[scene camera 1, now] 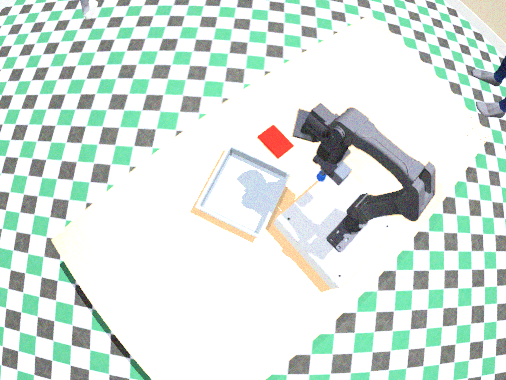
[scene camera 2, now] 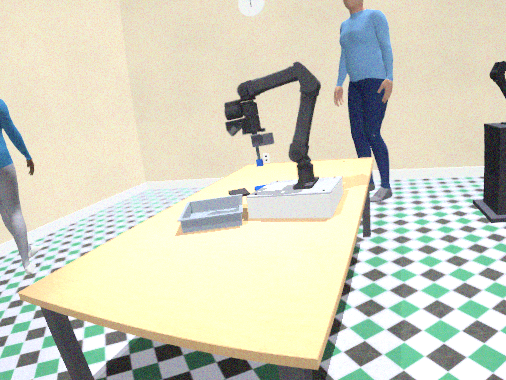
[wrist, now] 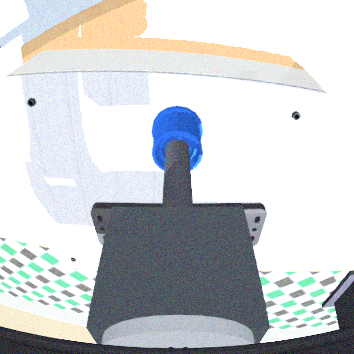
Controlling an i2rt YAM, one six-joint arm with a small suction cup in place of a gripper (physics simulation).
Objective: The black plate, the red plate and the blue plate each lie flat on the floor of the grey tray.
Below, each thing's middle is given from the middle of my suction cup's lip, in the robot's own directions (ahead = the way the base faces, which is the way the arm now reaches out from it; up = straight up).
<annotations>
The grey tray (scene camera 1: pixel 244 189) lies 17 cm to the left of my suction cup, 15 cm ahead of it and 14 cm below it.
</annotations>
